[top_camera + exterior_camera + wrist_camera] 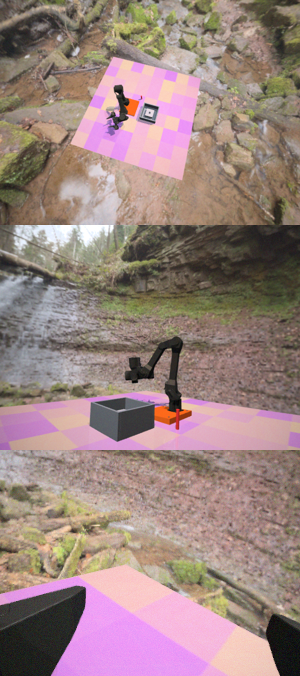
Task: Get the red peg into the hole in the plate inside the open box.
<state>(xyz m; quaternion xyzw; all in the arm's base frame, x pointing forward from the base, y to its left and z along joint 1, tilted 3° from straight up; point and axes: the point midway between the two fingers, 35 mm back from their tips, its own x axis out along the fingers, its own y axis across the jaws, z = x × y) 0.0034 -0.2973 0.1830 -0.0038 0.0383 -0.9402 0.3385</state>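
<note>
Right now the red peg is 470 mm to the left of my gripper tip, 170 mm ahead of it and 150 mm below it. Round my gripper tip: pale plate (340 mm ahead, 320 mm to the left, 140 mm below); grey box (340 mm ahead, 320 mm to the left, 160 mm below).
</note>
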